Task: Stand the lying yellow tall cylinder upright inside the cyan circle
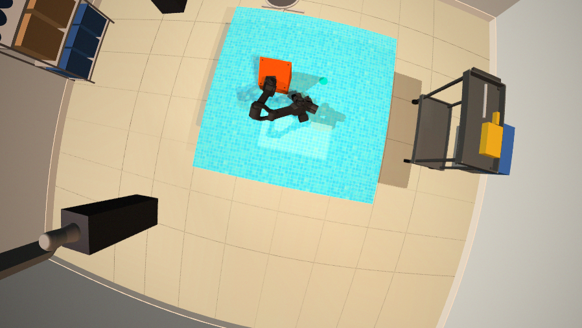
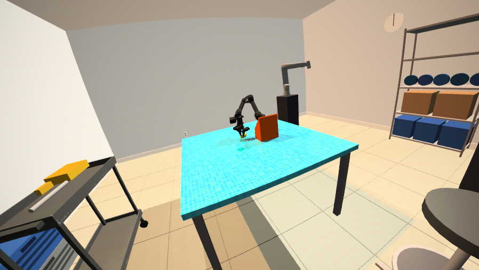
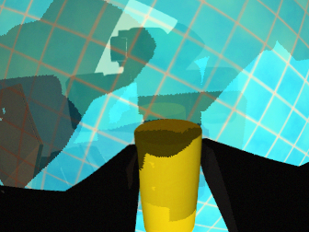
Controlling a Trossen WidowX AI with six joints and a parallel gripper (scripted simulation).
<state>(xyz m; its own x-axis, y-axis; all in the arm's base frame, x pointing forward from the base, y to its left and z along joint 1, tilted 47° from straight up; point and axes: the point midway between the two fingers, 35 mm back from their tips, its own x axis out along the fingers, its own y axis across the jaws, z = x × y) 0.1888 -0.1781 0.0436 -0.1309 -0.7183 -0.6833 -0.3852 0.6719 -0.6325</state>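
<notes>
My gripper tip is 150 mm short of the cyan circle, 240 mm to the right of it and 20 mm above it. From my gripper tip the other things lie so: yellow cylinder 20 mm behind, 10 mm to the right.
</notes>
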